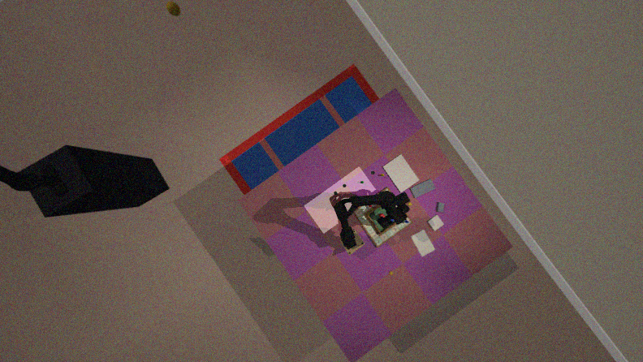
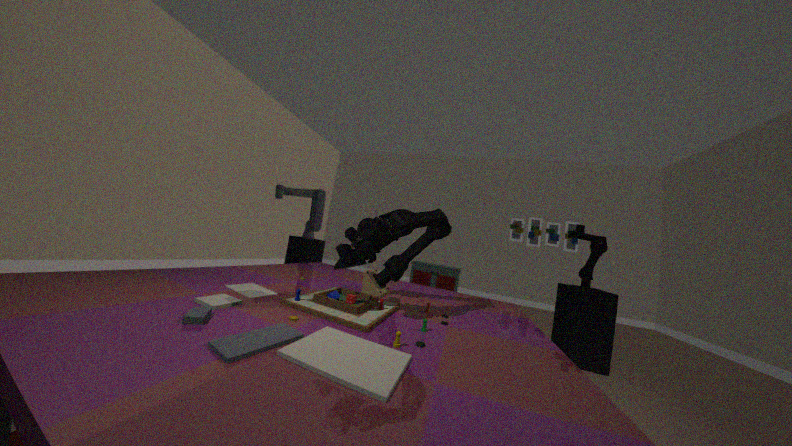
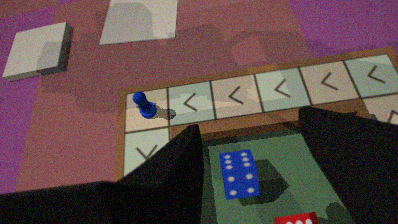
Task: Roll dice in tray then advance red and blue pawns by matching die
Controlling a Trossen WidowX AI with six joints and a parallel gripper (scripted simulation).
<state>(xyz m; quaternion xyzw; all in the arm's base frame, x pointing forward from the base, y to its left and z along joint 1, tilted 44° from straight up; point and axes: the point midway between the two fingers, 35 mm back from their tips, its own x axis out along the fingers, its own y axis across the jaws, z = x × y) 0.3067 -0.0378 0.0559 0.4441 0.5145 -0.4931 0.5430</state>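
The blue pawn is 8 cm ahead of my gripper tip, 7 cm to the right of it and 9 cm below it. Also, from my gripper tip: green pawn (3 cm behind, 30 cm to the left, 11 cm below); then green tray (3 cm behind, 3 cm to the left, 11 cm below); then yellow pawn (11 cm ahead, 27 cm to the left, 11 cm below).
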